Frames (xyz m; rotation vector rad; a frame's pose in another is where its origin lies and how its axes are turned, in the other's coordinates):
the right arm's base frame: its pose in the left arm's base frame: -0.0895 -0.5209 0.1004 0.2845 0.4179 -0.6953
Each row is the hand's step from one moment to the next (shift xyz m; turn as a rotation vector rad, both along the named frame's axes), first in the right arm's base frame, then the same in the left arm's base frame.
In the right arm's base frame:
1: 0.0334 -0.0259 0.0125 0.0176 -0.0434 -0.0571
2: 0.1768 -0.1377 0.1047 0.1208 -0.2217 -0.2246
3: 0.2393 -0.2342 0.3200 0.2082 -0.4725 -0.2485
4: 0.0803 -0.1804 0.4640 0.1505 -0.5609 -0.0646
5: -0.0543 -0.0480 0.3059 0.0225 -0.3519 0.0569
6: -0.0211 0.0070 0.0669 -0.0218 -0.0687 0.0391
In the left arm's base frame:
1: 0.0092 -0.0425 -0.0074 -0.0326 -0.0196 -0.0633
2: 0.0589 -0.2402 -0.0051 -0.1266 -0.1432 -0.2787
3: 0.0968 -0.4293 0.1444 -0.2405 -0.3669 -0.3686
4: 0.0626 -0.3570 0.3506 -0.2889 -0.4709 -0.1903
5: 0.0146 -0.1235 0.2887 -0.2041 -0.2931 -0.0005
6: 0.0085 -0.0090 0.0694 -0.0502 -0.0535 0.0366

